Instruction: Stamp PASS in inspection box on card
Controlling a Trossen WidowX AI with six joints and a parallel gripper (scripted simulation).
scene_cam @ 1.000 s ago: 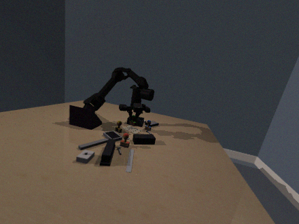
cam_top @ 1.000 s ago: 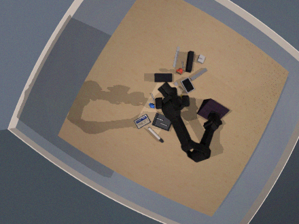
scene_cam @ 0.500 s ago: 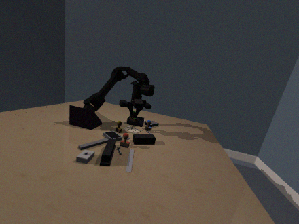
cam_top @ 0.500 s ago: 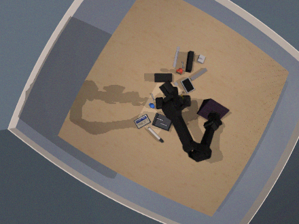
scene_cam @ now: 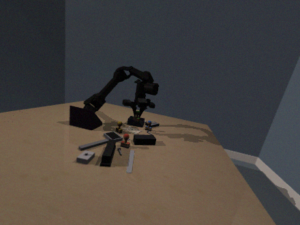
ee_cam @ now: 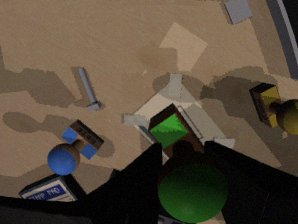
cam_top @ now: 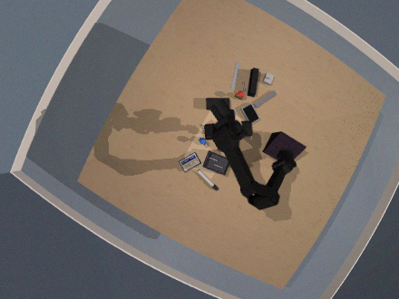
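Right now the black box is 120 mm to the right of my gripper tip, 80 mm below it and 70 mm ahead of it. From my gripper tip the other things lie so: yellow-knobbed stamp (90 mm behind, 70 mm below, 40 mm to the right); green stamp (right at my gripper tip); white card (100 mm below, 20 mm to the left, 20 mm behind).
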